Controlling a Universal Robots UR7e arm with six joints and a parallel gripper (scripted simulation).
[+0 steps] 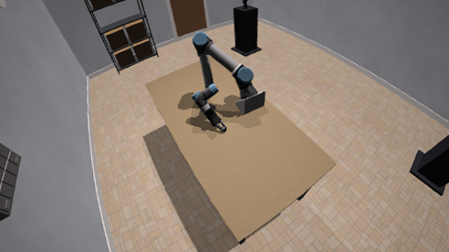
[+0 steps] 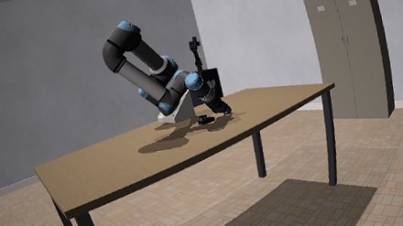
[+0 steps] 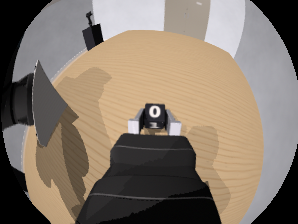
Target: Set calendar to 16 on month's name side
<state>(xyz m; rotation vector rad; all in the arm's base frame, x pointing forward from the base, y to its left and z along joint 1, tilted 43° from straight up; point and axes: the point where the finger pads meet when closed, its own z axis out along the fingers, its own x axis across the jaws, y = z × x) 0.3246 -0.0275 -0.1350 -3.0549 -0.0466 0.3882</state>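
Now: the black date cube 1 cm to the left of my hand and 1 cm below it. Also, from my hand: dark calendar tray (15 cm to the right, 2 cm behind, 1 cm below).
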